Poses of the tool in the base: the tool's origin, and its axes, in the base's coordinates. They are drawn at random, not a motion.
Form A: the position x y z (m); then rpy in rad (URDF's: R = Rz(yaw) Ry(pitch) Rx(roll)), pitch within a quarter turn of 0, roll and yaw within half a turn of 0.
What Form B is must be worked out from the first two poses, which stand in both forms.
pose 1, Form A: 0.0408 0.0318 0.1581 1.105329 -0.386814 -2.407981
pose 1, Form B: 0.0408 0.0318 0.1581 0.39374 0.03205 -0.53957 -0.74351
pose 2, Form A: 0.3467 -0.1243 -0.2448 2.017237 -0.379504 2.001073
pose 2, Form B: 0.3467 -0.1243 -0.2448 0.14826 0.53320 0.64515 0.52678
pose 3, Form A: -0.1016 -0.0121 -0.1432 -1.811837 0.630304 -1.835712
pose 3, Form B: -0.1016 -0.0121 -0.1432 0.55012 -0.30267 0.71050 -0.31772
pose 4, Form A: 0.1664 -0.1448 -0.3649 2.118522 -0.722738 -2.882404
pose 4, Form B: 0.1664 -0.1448 -0.3649 0.36489 -0.06621 -0.83120 -0.41422
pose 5, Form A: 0.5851 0.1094 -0.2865 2.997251 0.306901 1.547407
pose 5, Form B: 0.5851 0.1094 -0.2865 0.15751 0.69738 0.69666 -0.05926
